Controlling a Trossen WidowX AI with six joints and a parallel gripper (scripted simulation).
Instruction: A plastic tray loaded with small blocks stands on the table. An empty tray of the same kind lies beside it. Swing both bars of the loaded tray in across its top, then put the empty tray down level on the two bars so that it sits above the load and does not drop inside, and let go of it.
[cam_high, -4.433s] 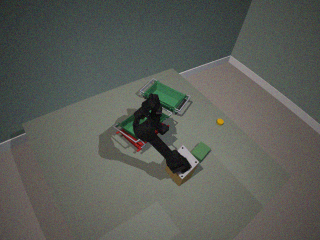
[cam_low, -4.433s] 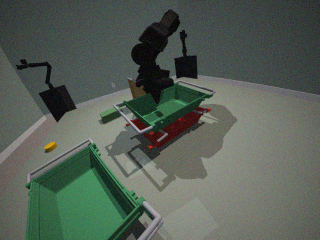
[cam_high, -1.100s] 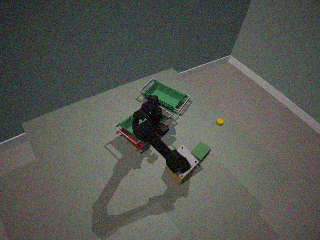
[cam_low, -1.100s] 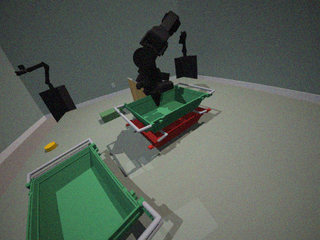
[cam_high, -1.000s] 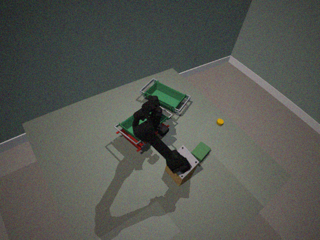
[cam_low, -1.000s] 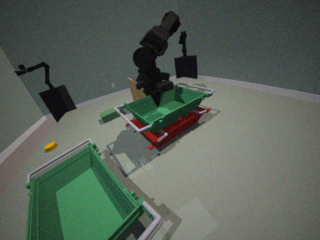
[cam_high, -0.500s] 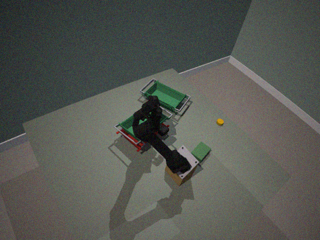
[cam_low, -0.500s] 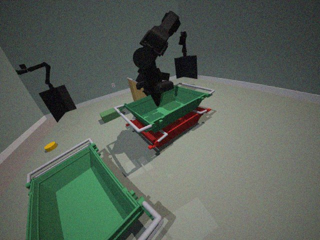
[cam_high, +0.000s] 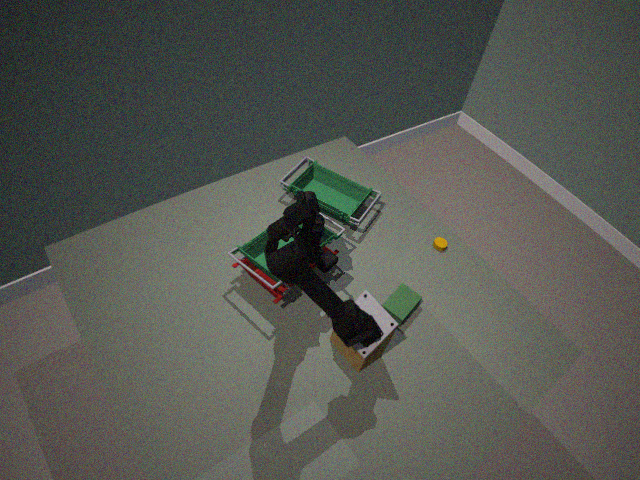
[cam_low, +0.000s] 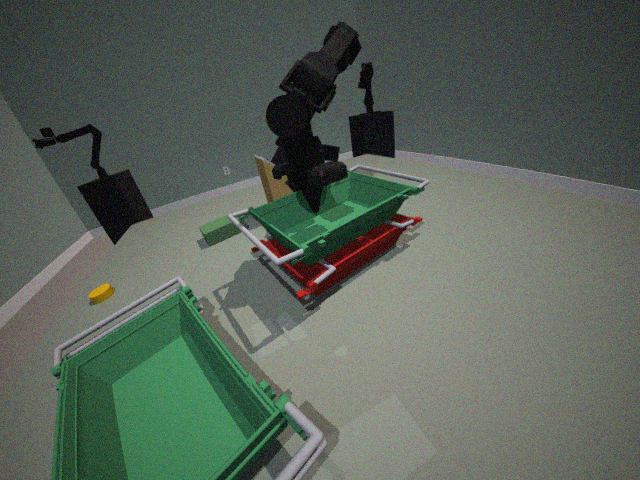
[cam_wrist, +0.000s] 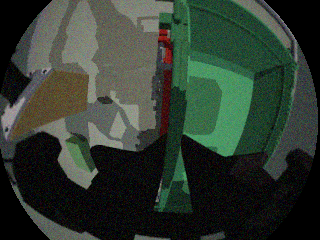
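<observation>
The green tray lies 7 cm ahead of my gripper tip, 3 cm above it and 2 cm to the left of it. Round my gripper tip: yellow disc 54 cm to the right, 9 cm behind, 8 cm below; flat green block 23 cm to the right, 23 cm behind, 7 cm below.
</observation>
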